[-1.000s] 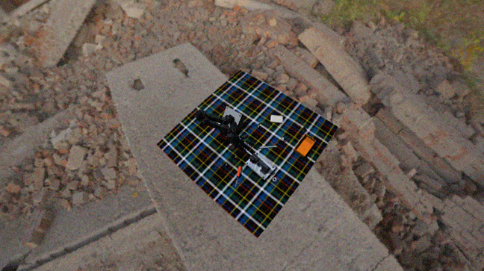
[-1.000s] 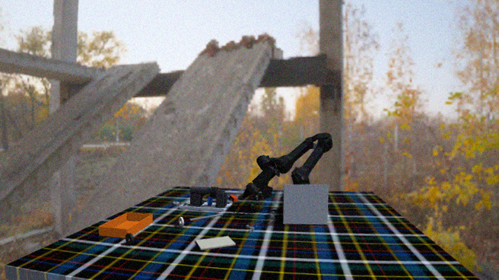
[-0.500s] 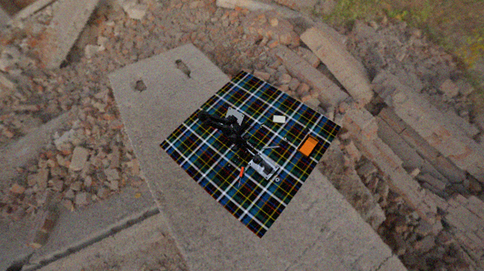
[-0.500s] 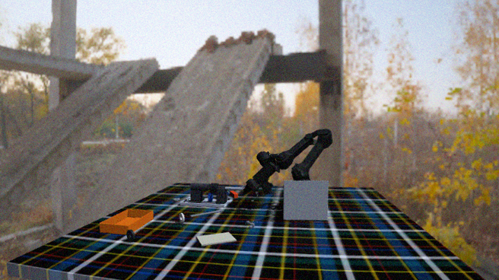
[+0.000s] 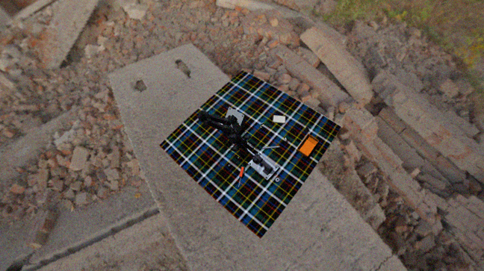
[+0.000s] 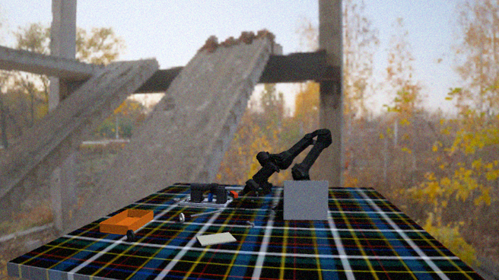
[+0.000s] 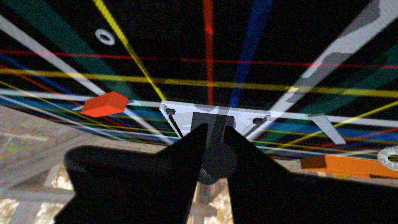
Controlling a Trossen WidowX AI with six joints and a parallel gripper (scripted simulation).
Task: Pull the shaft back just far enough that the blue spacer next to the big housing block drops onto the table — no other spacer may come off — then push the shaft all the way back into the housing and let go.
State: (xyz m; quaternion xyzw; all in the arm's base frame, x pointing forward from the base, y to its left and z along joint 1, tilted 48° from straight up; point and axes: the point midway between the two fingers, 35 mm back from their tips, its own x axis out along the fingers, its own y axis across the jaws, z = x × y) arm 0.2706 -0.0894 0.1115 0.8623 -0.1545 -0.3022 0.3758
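The shaft is 60 mm ahead of my gripper tip and 20 mm above it. Round my gripper tip: orange tray (400 mm to the left, 380 mm ahead, 50 mm below); pale flat pad (470 mm to the left, 50 mm below); blue spacer (170 mm ahead, 30 mm below, 10 mm to the right).
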